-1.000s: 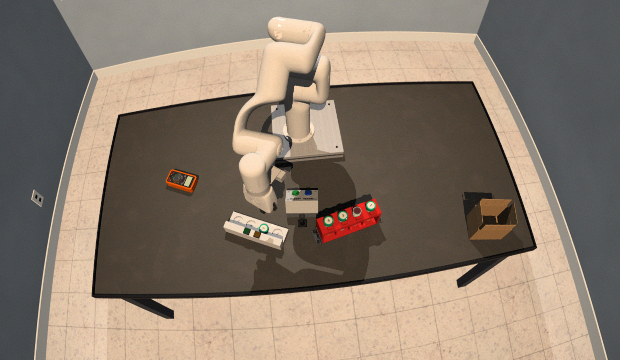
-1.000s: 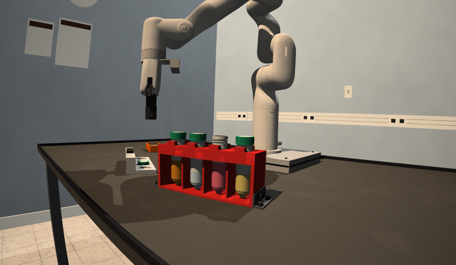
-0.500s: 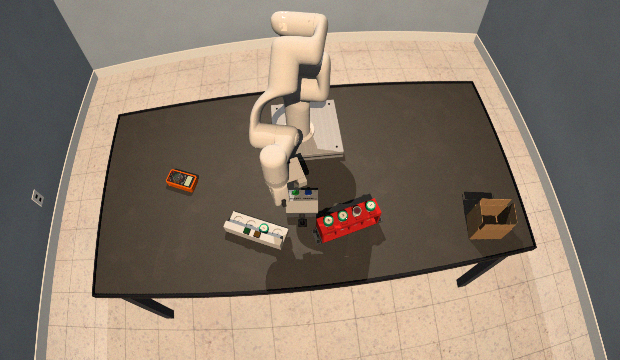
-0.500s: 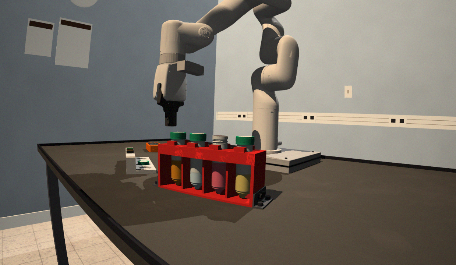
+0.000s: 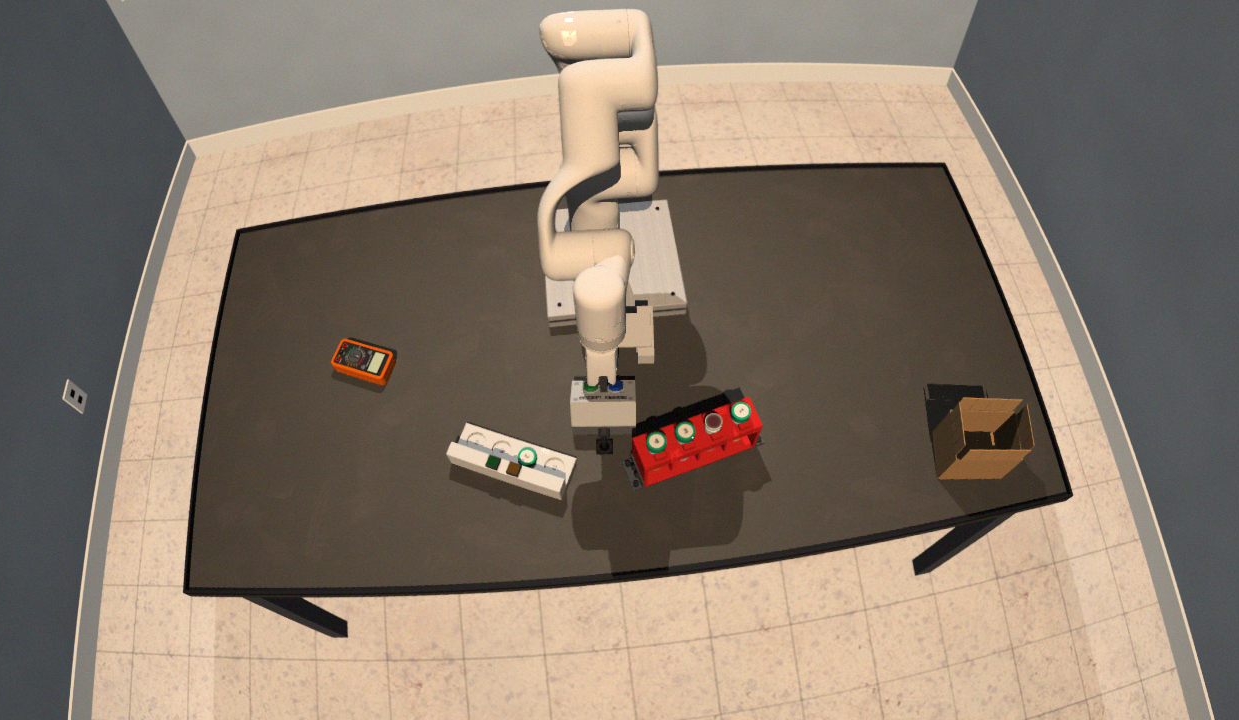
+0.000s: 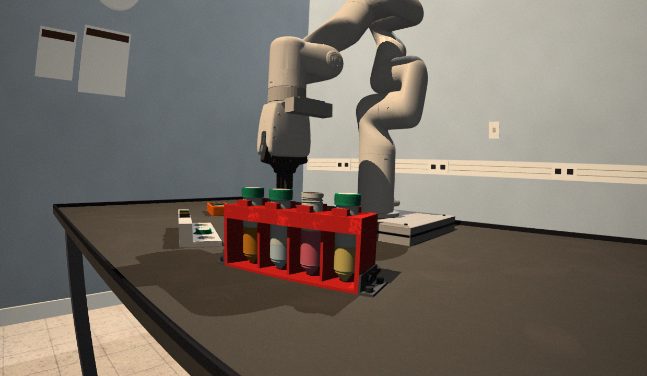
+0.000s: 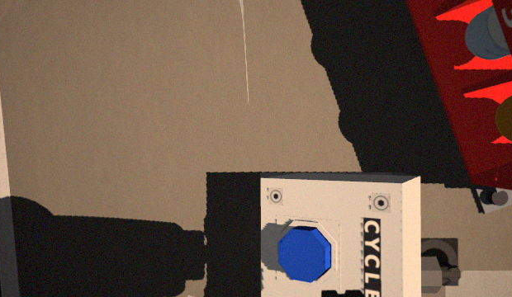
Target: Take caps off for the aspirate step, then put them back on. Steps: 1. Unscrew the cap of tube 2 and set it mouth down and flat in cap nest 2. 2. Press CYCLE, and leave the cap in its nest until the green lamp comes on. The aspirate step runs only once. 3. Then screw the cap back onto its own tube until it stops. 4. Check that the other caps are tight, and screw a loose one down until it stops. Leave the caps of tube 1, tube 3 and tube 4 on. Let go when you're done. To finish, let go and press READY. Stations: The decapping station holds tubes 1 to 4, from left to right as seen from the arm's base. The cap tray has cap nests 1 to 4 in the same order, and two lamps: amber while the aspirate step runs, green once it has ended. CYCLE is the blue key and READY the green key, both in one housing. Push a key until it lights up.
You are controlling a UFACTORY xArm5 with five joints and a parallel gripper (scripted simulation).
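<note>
The blue key lies 60 mm below my hand, 20 mm to the left of it and 10 mm behind it. From my hand the other things lie so: green key 60 mm below, 30 mm to the right, 10 mm behind; key housing 70 mm below, 10 mm ahead; table edge 330 mm ahead, 120 mm below, 30 mm to the left.
</note>
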